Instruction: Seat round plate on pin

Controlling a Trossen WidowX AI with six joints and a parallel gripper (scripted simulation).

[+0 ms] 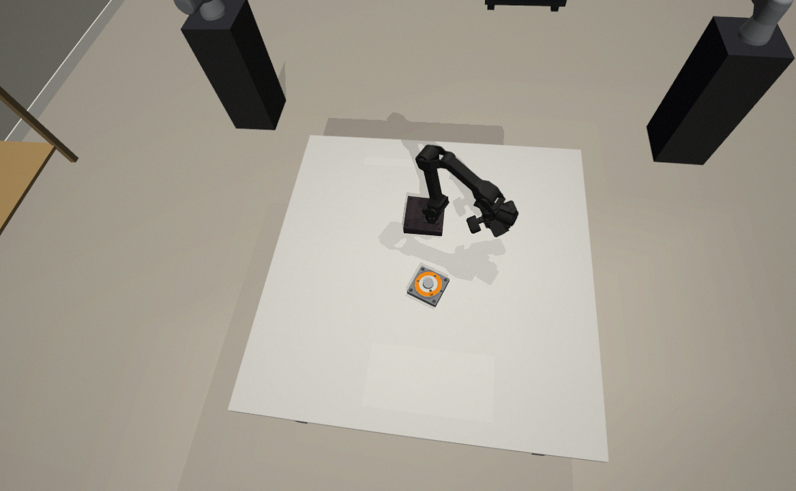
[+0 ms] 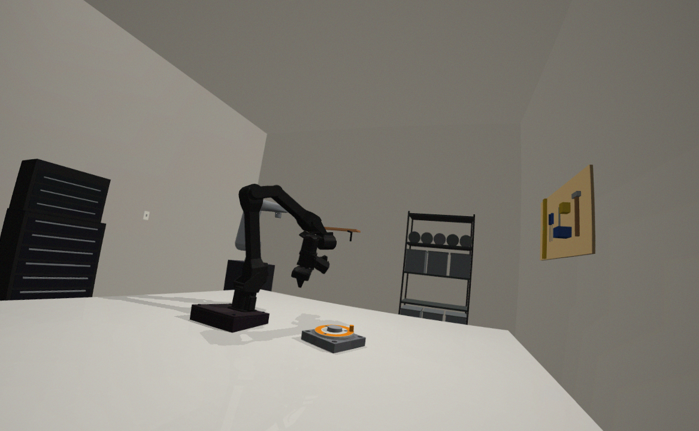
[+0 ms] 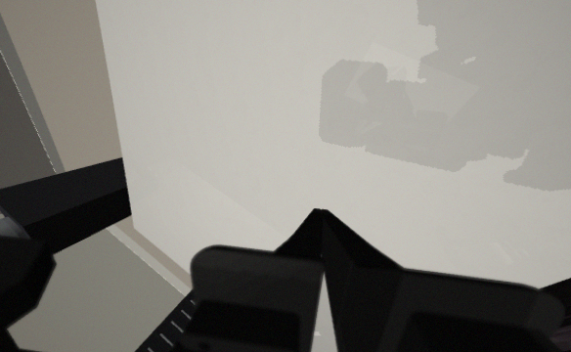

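Now: gripper tip 270 mm short of the round plate, 230 mm to the left of it and 60 mm above it.
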